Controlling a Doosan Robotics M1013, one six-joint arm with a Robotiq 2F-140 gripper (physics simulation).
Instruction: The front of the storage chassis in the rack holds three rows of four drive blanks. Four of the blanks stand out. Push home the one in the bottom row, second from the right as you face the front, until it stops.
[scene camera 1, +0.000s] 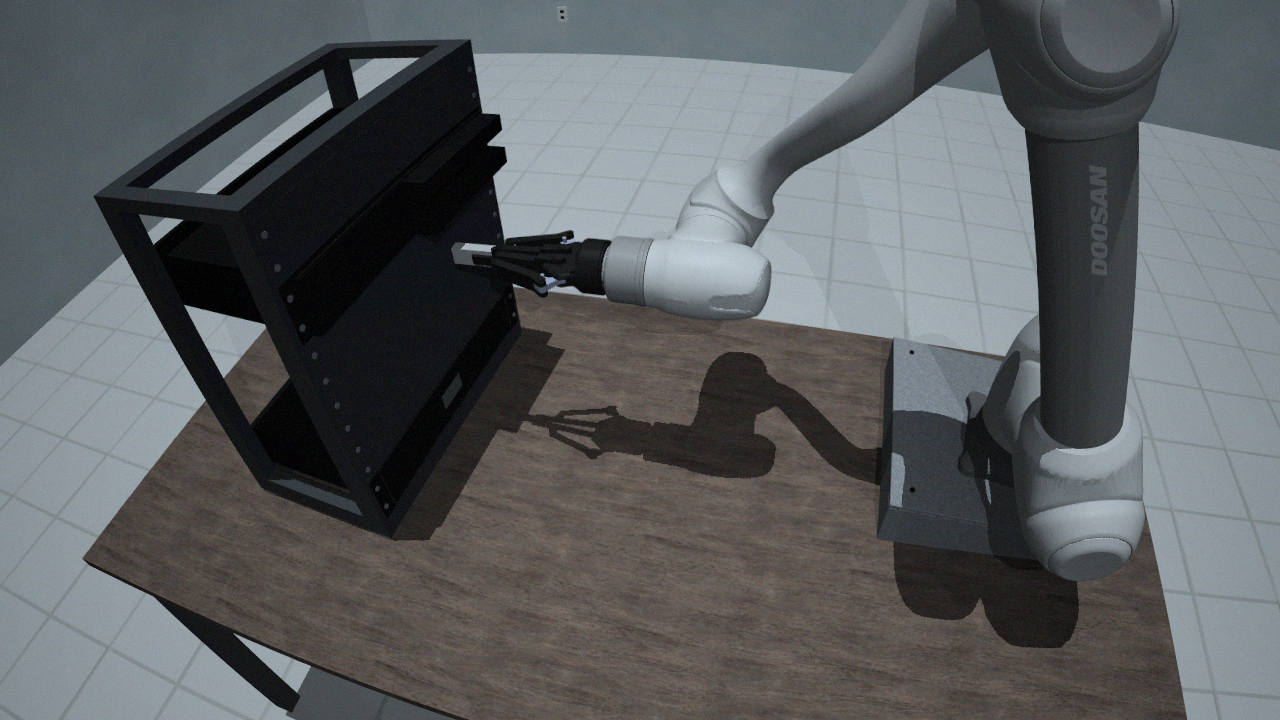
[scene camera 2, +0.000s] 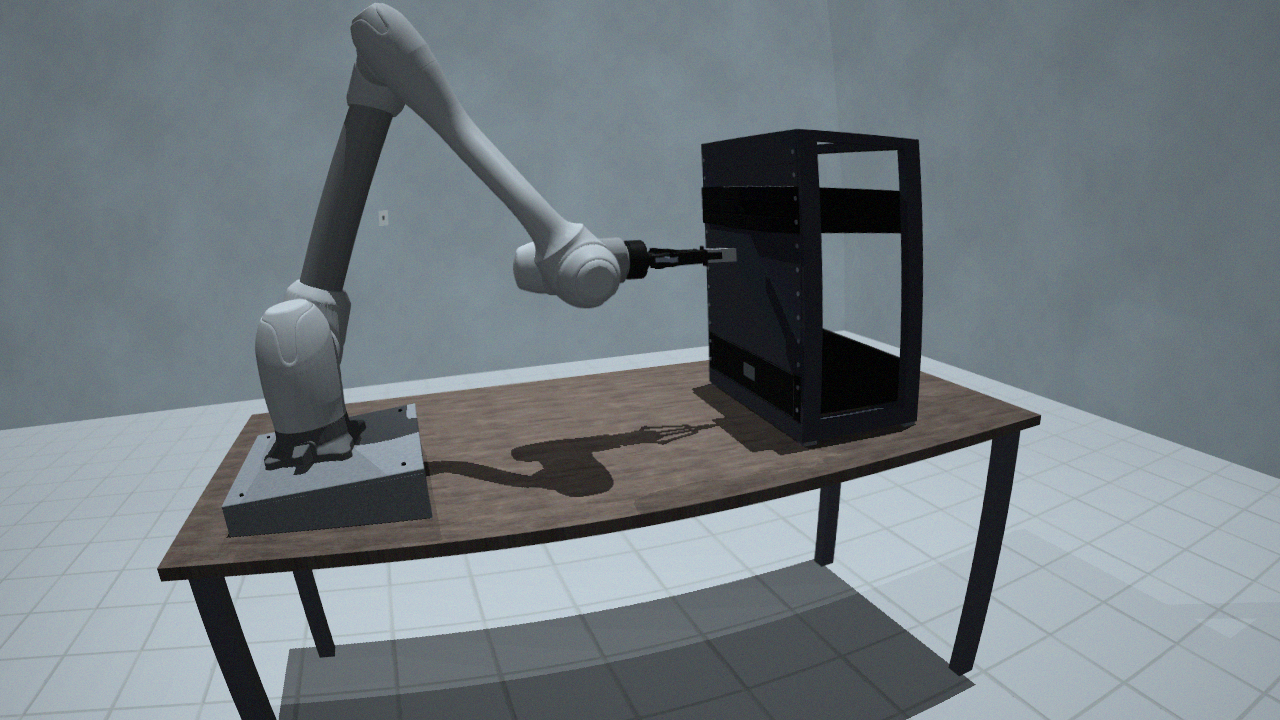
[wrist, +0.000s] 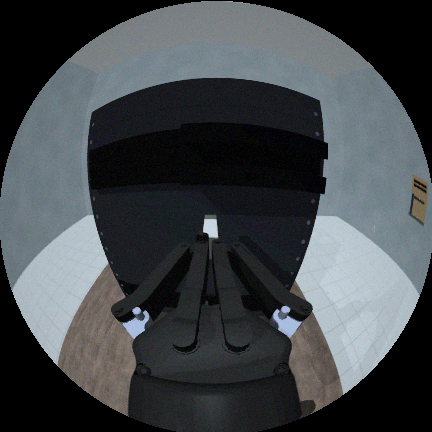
Observation:
In view: the gripper (scene camera 1: 455, 252) and a dark rack (scene camera 1: 339, 240).
The dark rack also shows in scene camera 2 (scene camera 2: 768, 349) and in the wrist view (wrist: 159, 158). The gripper is seen too in scene camera 2 (scene camera 2: 734, 254) and in the wrist view (wrist: 210, 223).

